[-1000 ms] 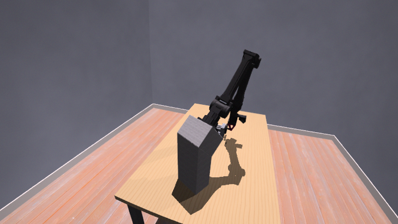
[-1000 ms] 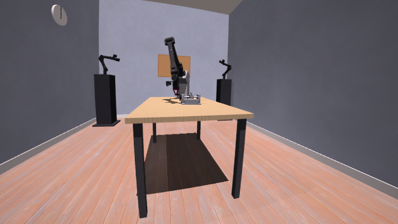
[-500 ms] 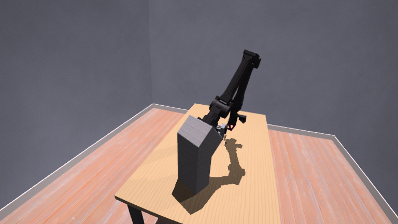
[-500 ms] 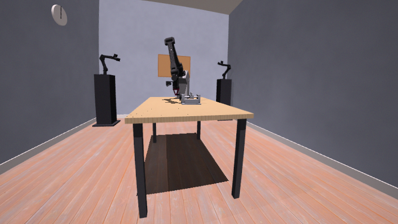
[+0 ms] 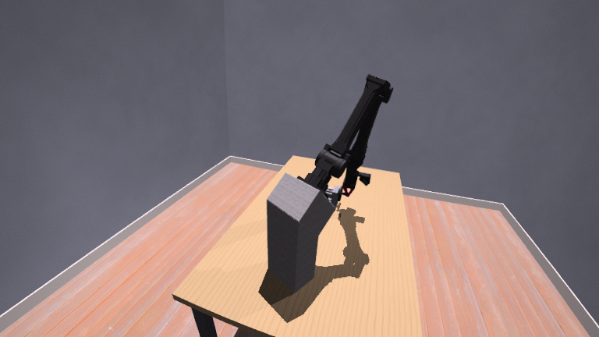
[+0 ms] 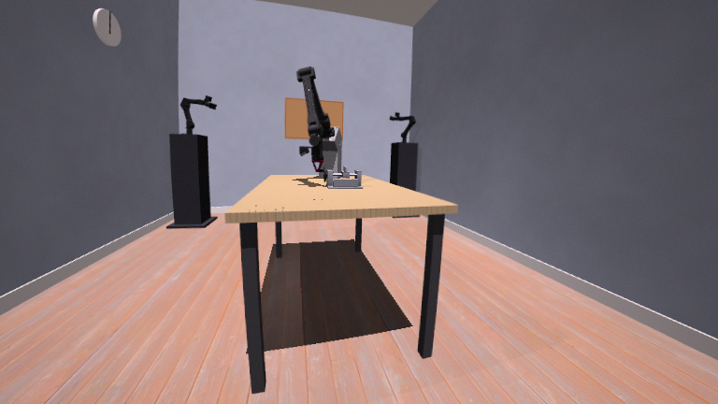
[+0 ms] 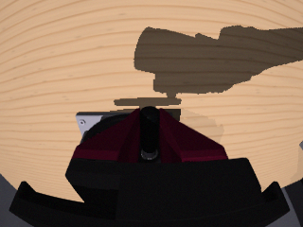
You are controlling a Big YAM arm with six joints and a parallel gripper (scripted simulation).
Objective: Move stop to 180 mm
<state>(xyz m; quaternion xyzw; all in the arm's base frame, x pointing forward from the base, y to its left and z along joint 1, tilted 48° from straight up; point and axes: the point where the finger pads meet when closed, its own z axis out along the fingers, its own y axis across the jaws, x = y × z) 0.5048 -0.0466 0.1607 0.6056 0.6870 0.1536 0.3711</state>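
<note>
My hand is 1 cm to the right of the black handwheel handle.
</note>
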